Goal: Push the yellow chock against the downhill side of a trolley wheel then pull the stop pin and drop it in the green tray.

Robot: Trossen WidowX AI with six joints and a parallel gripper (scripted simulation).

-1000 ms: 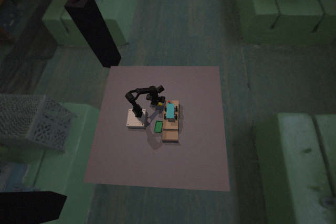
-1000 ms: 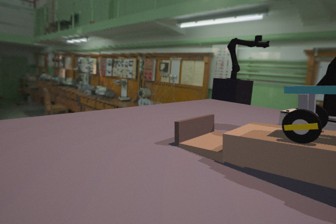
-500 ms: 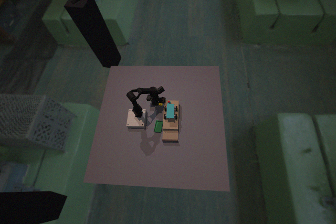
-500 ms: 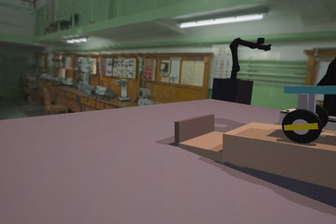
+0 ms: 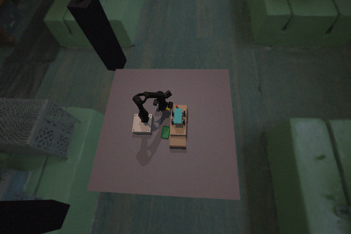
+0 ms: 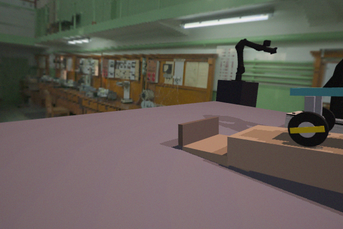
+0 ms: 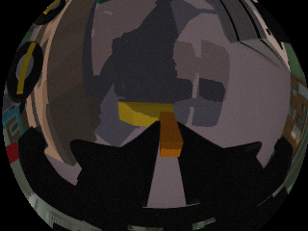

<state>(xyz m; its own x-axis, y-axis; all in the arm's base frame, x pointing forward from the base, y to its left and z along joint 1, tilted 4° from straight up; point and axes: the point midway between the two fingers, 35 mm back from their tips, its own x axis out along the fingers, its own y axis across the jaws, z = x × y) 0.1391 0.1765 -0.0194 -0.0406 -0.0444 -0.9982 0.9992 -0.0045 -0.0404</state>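
Right now the red-headed stop pin is 14 cm ahead of my gripper tip, 10 cm above it and 1 cm to the right of it. From my gripper tip the other things lie so: trolley: 18 cm ahead, 11 cm to the right, 8 cm above; then yellow chock: 2 cm ahead, 1 cm below; then tan ramp: 18 cm ahead, 11 cm to the right, 2 cm above.
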